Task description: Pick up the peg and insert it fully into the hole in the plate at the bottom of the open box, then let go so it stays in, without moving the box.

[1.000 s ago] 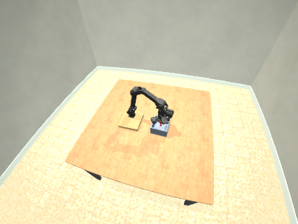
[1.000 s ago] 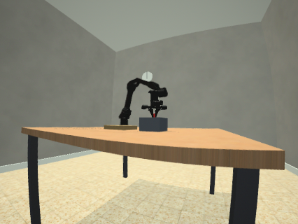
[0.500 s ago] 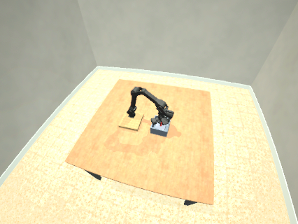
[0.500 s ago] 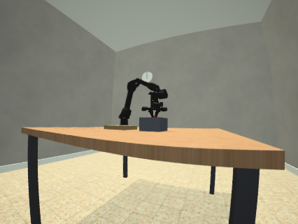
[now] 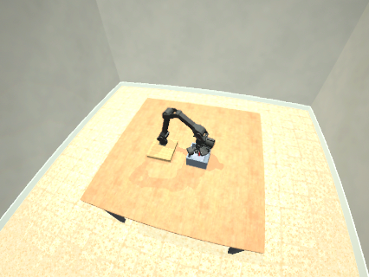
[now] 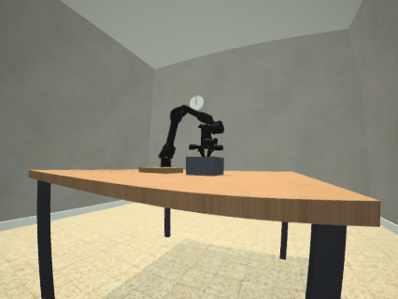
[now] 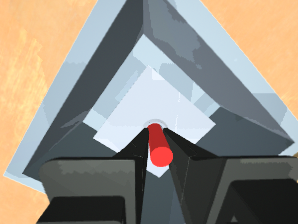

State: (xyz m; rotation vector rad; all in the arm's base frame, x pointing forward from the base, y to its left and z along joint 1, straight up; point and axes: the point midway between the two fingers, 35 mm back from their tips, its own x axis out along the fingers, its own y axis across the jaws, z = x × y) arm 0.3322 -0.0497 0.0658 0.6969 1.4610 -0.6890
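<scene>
Now: hand 4 cm above the red peg. Also, from my hand: box 8 cm below; pale plate 6 cm below.
</scene>
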